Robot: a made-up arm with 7 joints. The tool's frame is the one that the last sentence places.
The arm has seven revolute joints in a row. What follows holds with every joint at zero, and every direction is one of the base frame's.
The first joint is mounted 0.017 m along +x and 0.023 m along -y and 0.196 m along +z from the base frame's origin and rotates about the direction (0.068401, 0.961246, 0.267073), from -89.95 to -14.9 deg.
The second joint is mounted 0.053 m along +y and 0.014 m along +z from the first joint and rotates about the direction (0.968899, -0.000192, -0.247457), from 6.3 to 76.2 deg.
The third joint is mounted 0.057 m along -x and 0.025 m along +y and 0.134 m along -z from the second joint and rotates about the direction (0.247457, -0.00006, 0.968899), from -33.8 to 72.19 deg.
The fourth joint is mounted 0.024 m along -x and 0.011 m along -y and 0.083 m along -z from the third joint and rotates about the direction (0.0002, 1, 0.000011), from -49.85 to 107.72 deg.
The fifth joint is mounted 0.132 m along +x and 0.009 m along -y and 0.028 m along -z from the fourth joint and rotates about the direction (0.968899, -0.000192, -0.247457), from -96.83 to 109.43 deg.
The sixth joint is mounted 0.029 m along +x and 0.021 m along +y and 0.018 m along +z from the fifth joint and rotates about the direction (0.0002, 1, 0.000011), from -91.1 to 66.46 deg.
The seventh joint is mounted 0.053 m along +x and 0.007 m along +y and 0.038 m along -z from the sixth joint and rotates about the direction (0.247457, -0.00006, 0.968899), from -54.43 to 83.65 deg.
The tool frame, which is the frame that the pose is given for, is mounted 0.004 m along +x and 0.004 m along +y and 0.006 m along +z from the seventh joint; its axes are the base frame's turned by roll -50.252, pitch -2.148 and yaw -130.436 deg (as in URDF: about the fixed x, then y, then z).
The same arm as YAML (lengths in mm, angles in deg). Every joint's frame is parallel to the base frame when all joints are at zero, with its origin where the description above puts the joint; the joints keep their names.
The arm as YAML. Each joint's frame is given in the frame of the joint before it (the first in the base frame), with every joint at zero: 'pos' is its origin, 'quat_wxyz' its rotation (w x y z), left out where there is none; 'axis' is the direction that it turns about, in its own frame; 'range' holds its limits. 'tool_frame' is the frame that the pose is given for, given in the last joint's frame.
length_unit: mm
angle_unit: deg
joints:
  - joint: joint 1
    pos: [17.0, -23.0, 196.0]
    axis: [0.068403, 0.961235, 0.26711]
    range: [-89.95, -14.9]
  - joint: joint 2
    pos: [0.0, 53.0, 14.0]
    axis: [0.968889, -0.0002, -0.247497]
    range: [6.3, 76.2]
  - joint: joint 3
    pos: [-57.0, 25.0, -134.0]
    axis: [0.247497, -0.0001, 0.968889]
    range: [-33.8, 72.19]
  - joint: joint 4
    pos: [-24.0, -11.0, -83.0]
    axis: [0.0002, 1.0, 0.0]
    range: [-49.85, 107.72]
  - joint: joint 5
    pos: [132.0, -9.0, -28.0]
    axis: [0.968889, -0.0002, -0.247497]
    range: [-96.83, 109.43]
  - joint: joint 6
    pos: [29.0, 21.0, 18.0]
    axis: [0.0002, 1.0, 0.0]
    range: [-91.1, 66.46]
  - joint: joint 7
    pos: [53.0, 7.0, -38.0]
    axis: [0.247497, -0.0001, 0.968889]
    range: [-54.43, 83.65]
tool_frame:
  pos: [4.0, 4.0, 6.0]
  quat_wxyz: [0.372211, -0.193359, 0.378327, -0.825191]

